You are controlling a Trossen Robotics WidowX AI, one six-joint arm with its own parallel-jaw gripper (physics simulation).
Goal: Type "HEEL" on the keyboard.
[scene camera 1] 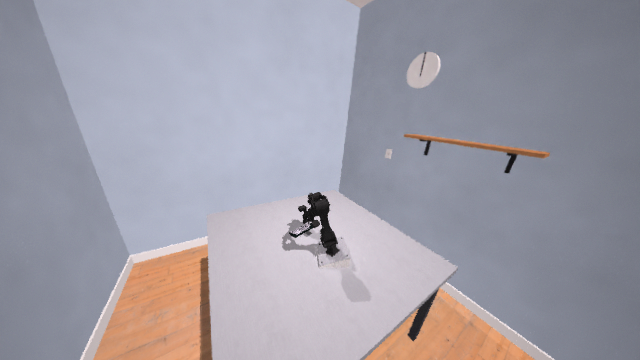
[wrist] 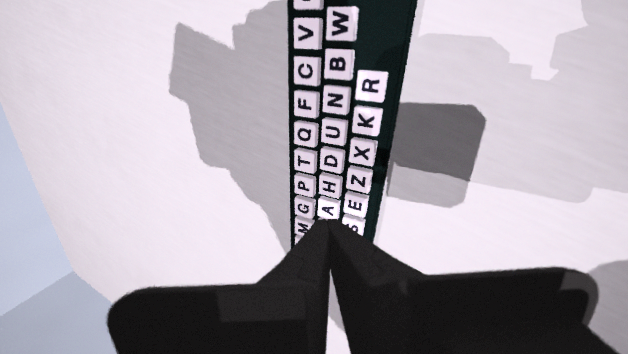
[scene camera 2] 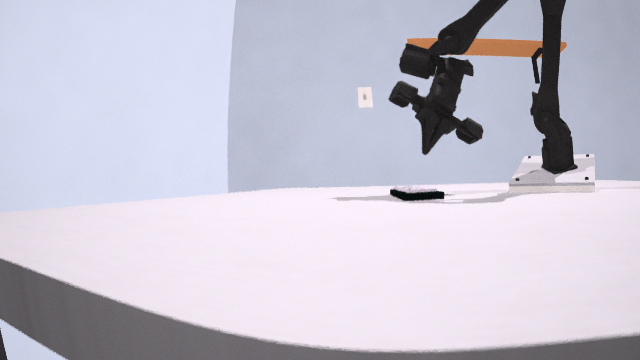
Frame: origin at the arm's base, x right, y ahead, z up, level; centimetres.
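Where they show: gripper, between the fingertips: (scene camera 1: 303, 223) (wrist: 326, 228) (scene camera 2: 424, 154); arm's base, origin of its link: (scene camera 1: 332, 251) (scene camera 2: 559, 167).
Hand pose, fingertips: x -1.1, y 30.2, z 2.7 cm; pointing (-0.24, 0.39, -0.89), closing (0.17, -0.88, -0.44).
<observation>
Each offset is from my fingertips to the top centre of the thing. Level surfaces: height alone.
The small dark green keyboard {dy +2.1, dx +0.6, dz -5.7 cm} (scene camera 1: 300, 230) (scene camera 2: 417, 194) (wrist: 384, 42) with white letter keys lies flat on the table. In the wrist view the H key {dy +1.8, dx -1.7, dz -5.7 cm} (wrist: 329, 187) is in the middle row, just beyond the A key {dy +1.6, dx -3.6, dz -5.7 cm} (wrist: 328, 209), and the E key {dy -0.1, dx -2.4, dz -5.7 cm} (wrist: 355, 205) is in the right row between S and Z. The L key does not show there; the fingers cover the keyboard's near end. My black gripper (scene camera 2: 425, 152) (wrist: 326, 228) is shut and empty, tips down. It hangs above the keyboard, apart from it. In the wrist view its tips overlap the lower edge of the A key.
The grey-white table {dz -7.3 cm} (scene camera 1: 260, 300) (scene camera 2: 300, 265) carries the arm's pale base plate (scene camera 1: 344, 248) (scene camera 2: 530, 179) beside the keyboard. The arm's shadow falls around the keyboard. An orange wall shelf (scene camera 1: 475, 145) (scene camera 2: 505, 47) and a round clock (scene camera 1: 431, 70) are on the wall.
</observation>
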